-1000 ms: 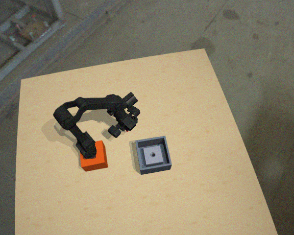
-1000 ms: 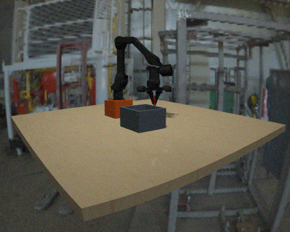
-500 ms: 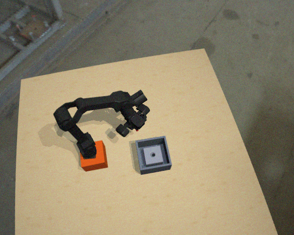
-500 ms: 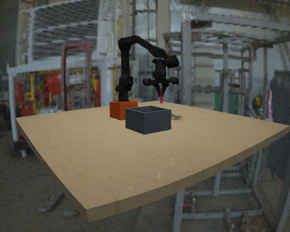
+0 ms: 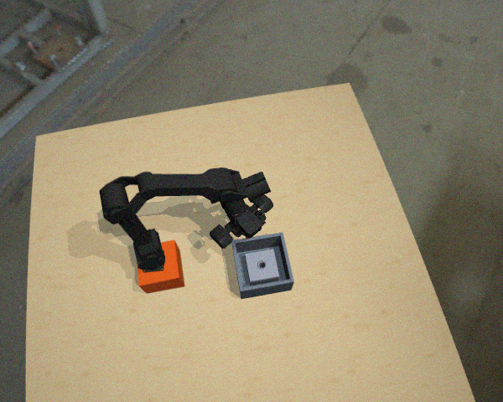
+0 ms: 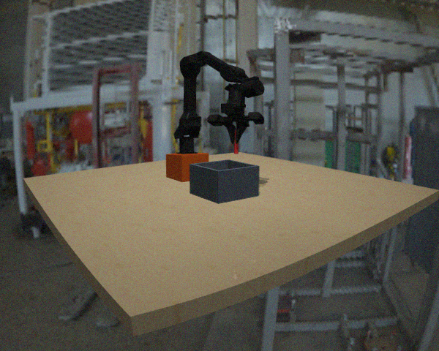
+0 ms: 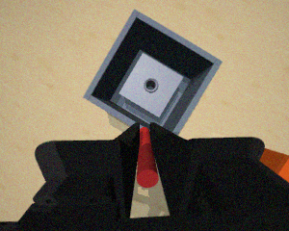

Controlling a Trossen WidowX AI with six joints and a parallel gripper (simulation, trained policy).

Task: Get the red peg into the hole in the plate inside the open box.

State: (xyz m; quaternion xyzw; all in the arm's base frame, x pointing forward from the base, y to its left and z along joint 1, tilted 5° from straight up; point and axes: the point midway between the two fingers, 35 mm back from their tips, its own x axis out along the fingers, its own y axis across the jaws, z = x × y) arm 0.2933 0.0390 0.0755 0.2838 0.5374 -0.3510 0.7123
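Right now my gripper tip is 11 cm above the plate, 6 cm to the left of it and 3 cm short of it. Round my gripper tip: red peg (2 cm to the left, 1 cm behind); then grey box (13 cm below, 6 cm to the right, 3 cm ahead).
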